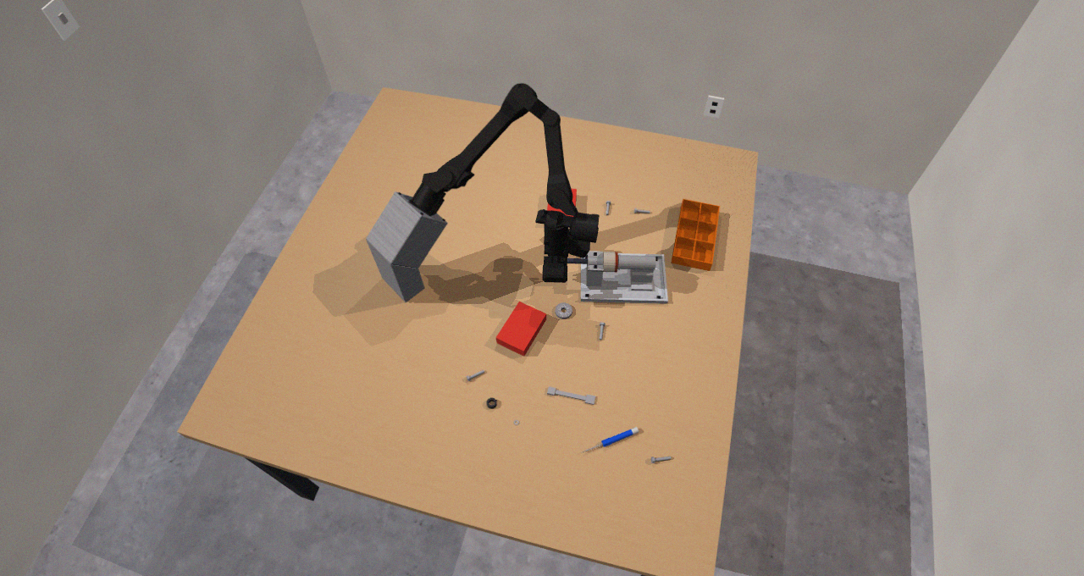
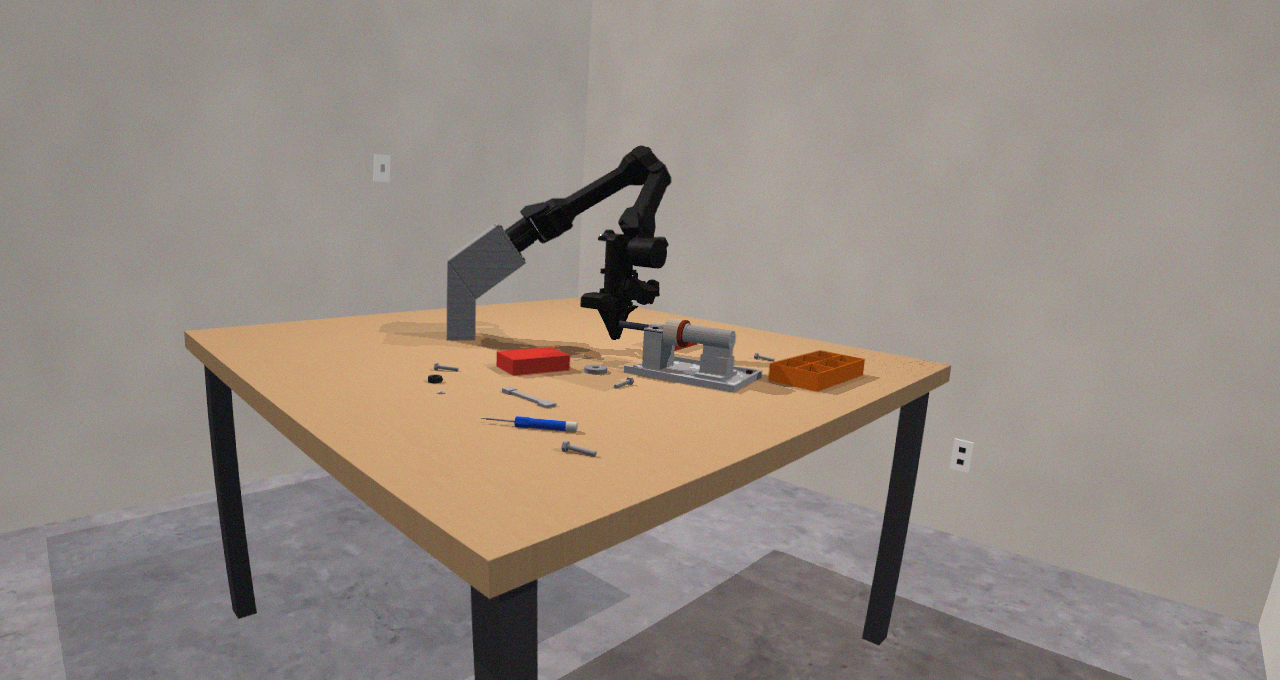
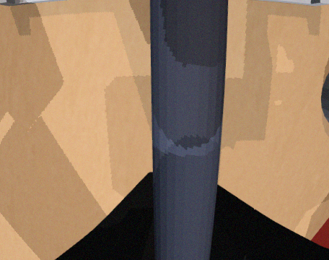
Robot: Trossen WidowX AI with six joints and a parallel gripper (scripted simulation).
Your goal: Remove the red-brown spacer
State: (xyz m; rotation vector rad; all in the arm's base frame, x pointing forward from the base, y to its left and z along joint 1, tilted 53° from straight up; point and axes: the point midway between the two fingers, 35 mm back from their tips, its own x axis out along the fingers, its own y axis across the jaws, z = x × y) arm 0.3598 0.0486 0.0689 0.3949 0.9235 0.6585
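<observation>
Right now my hand is 70 mm short of the shaft and 30 mm to the right of it. From my hand the other things lie so: grey fixture 170 mm ahead, 70 mm to the left, 30 mm below; red-brown spacer 140 mm ahead, 60 mm to the left; wrench 180 mm ahead, 300 mm to the right, 80 mm below.
</observation>
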